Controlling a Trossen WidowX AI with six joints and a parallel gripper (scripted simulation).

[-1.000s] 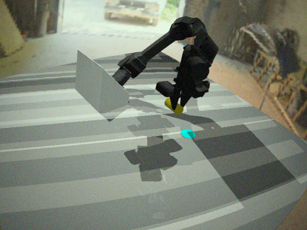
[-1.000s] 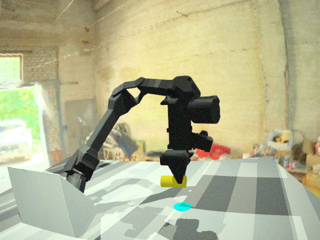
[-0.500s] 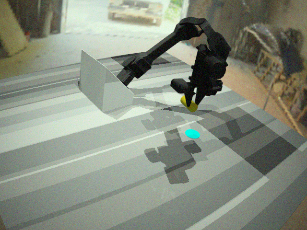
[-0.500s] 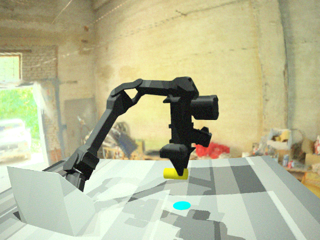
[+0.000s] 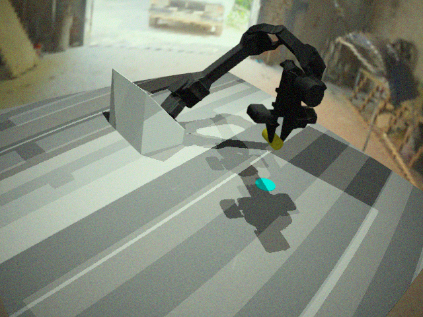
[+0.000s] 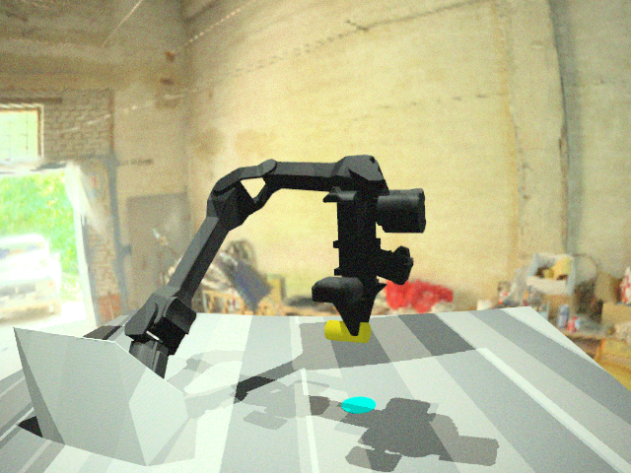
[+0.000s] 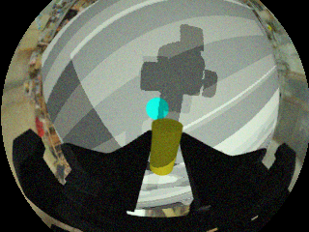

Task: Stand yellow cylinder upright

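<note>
My gripper tip is 1 cm to the right of the cyan circle and 15 cm above it. From my gripper tip the other things lie so: yellow cylinder (2 cm behind).
</note>
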